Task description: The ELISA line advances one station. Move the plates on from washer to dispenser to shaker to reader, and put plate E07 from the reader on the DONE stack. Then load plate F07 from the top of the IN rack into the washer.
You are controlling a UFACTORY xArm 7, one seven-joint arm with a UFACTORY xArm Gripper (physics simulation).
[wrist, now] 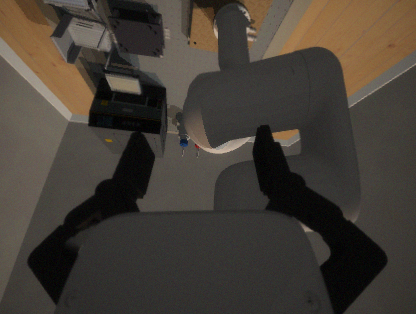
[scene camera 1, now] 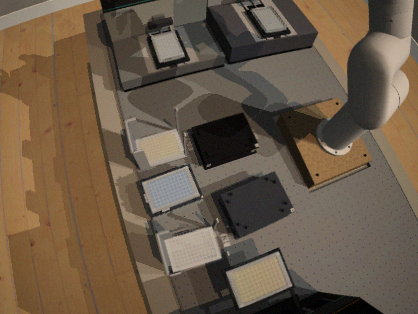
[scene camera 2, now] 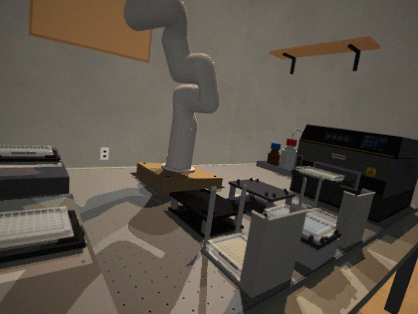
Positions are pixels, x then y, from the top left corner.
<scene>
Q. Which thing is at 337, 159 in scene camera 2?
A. A black instrument.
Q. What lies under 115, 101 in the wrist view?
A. A black instrument.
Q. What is my gripper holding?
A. Nothing.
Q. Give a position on a bluish plate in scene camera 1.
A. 178, 186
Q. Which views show my gripper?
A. The wrist view only.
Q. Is my gripper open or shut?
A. Open.
</scene>
